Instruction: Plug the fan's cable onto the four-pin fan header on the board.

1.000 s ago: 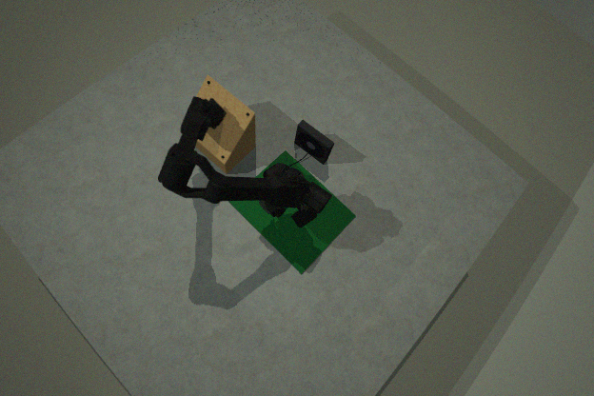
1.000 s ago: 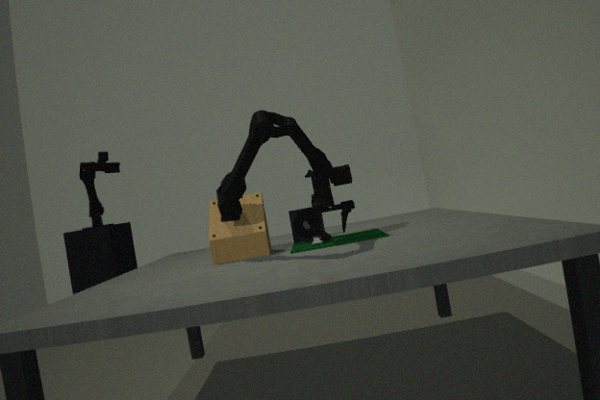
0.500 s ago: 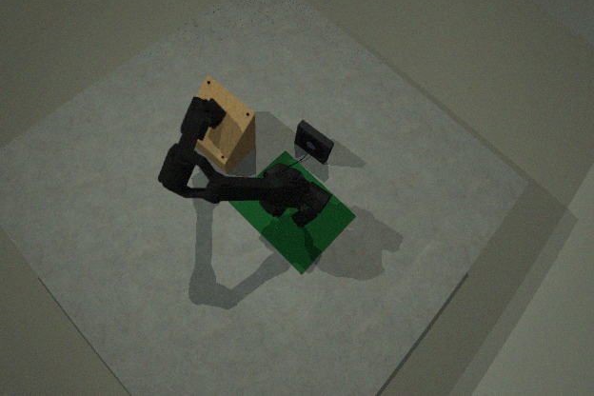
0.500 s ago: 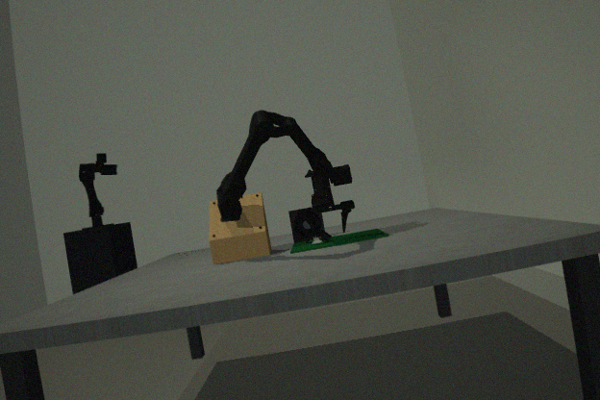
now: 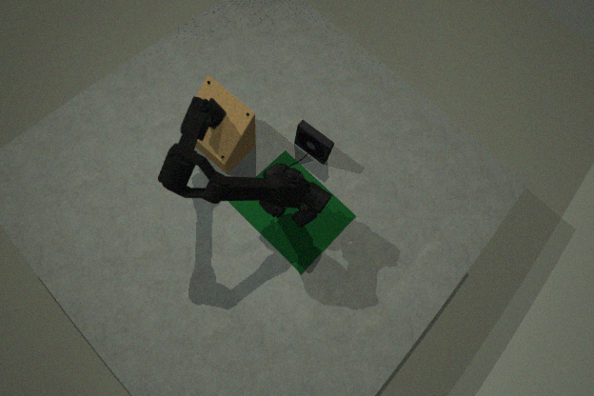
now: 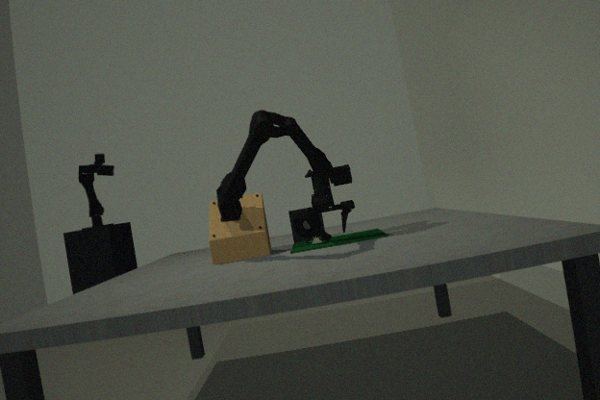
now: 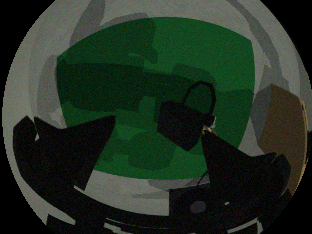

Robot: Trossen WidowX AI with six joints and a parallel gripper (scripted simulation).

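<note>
My gripper tip is now 20 mm past the dark plug. Round my gripper tip: black fan 80 mm behind, 170 mm to the left, 40 mm above; then green board 20 mm ahead, 40 mm below.
</note>
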